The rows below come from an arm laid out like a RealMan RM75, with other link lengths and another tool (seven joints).
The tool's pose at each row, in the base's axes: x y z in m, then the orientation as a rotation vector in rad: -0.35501 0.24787 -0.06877 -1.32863 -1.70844 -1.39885; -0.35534 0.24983 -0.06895 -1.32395 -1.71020 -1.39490; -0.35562 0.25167 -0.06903 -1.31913 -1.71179 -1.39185; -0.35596 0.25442 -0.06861 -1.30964 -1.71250 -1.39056; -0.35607 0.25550 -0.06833 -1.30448 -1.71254 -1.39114; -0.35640 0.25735 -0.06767 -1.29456 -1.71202 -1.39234; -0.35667 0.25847 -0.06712 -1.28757 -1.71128 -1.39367; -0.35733 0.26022 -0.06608 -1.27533 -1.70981 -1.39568; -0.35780 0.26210 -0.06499 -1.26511 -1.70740 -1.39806; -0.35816 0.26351 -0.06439 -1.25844 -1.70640 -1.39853; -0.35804 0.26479 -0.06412 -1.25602 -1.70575 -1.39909; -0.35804 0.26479 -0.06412 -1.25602 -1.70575 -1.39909
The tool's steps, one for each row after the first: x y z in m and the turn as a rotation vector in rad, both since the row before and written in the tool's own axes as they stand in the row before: 0.00063 -0.00044 0.00184 0.00492 0.00177 -0.00060; 0.00065 -0.00034 0.00171 0.00433 0.00203 -0.00093; 0.00141 -0.00022 0.00241 0.00495 0.00573 -0.00235; 0.00064 -0.00001 0.00092 0.00175 0.00341 -0.00163; 0.00130 -0.00008 0.00150 0.00323 0.00690 -0.00280; 0.00094 -0.00005 0.00086 0.00189 0.00511 -0.00197; 0.00171 -0.00022 0.00127 0.00349 0.00901 -0.00322; 0.00171 -0.00002 0.00142 0.00226 0.00824 -0.00227; 0.00108 -0.00010 0.00114 0.00230 0.00497 -0.00137; 0.00057 0.00022 0.00116 0.00052 0.00199 -0.00049; 0.00000 0.00000 0.00000 0.00000 0.00000 0.00000
